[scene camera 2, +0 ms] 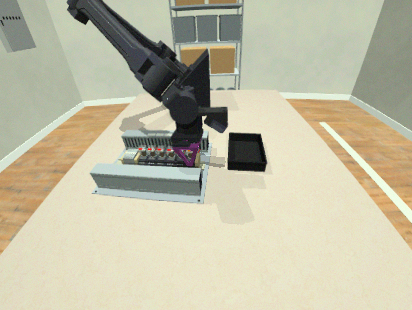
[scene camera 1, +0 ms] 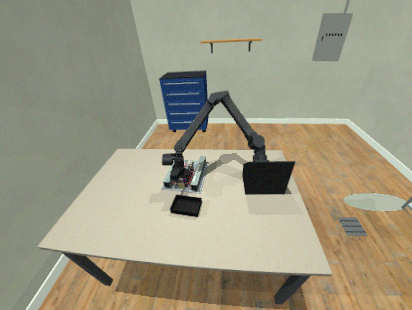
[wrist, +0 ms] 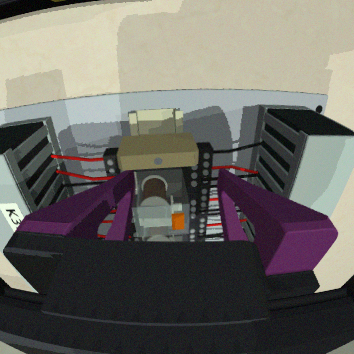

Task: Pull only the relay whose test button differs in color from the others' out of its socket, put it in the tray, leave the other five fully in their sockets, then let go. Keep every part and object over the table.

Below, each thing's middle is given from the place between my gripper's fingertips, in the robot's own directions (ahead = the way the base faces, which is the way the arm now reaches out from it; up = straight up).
Right now my hand is 10 mm past the end block (wrist: 177,149), 20 mm to the right of it and 10 mm above it. Round my hand: clear relay (wrist: 160,206) (10 mm behind, 10 mm above); grey mounting panel (scene camera 2: 204,156) (20 mm behind, 110 mm to the right, 30 mm below).
